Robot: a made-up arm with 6 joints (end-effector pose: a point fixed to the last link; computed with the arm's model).
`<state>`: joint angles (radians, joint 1 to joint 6).
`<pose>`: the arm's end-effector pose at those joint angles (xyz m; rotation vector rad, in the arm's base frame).
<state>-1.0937 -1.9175 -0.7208 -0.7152 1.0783 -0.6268</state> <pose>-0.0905 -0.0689 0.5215 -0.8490 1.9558 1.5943</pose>
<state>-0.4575 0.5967 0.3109 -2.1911 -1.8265 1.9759</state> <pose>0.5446 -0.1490 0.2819 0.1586 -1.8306 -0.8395</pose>
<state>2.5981 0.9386 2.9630 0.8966 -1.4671 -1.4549</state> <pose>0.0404 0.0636 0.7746 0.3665 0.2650 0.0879</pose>
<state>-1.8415 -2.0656 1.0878 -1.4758 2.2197 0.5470</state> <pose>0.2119 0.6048 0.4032 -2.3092 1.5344 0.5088</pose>
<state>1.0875 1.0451 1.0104 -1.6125 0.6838 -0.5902</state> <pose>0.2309 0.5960 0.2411 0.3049 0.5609 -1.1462</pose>
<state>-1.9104 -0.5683 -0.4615 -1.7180 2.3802 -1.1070</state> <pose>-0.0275 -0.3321 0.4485 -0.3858 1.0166 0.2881</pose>
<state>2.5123 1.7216 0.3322 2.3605 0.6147 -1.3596</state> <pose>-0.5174 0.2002 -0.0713 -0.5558 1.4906 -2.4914</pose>
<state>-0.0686 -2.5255 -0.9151 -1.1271 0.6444 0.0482</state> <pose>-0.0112 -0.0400 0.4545 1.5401 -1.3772 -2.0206</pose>
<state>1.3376 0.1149 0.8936 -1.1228 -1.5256 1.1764</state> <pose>0.1678 0.4637 0.7788 0.8274 -1.9485 0.8881</pose>
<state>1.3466 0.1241 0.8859 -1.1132 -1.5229 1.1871</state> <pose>0.1661 0.4696 0.7719 0.8244 -1.9491 0.9016</pose>
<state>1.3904 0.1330 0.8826 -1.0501 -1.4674 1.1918</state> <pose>0.1553 0.4739 0.7697 0.7923 -1.9812 0.8780</pose>
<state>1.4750 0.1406 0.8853 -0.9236 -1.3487 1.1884</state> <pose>0.1328 0.4748 0.7753 0.7337 -2.0560 0.8008</pose>
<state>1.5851 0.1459 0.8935 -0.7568 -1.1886 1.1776</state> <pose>0.1014 0.4701 0.7888 0.6761 -2.1610 0.6676</pose>
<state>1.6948 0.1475 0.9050 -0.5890 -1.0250 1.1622</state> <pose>0.0688 0.4594 0.8067 0.6447 -2.2633 0.4987</pose>
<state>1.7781 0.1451 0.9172 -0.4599 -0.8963 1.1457</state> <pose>0.0440 0.4461 0.8236 0.6405 -2.3312 0.3401</pose>
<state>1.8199 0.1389 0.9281 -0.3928 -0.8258 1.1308</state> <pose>0.0327 0.4348 0.8356 0.6461 -2.3557 0.2368</pose>
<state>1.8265 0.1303 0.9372 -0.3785 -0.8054 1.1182</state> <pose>0.0327 0.4270 0.8428 0.6497 -2.3507 0.1920</pose>
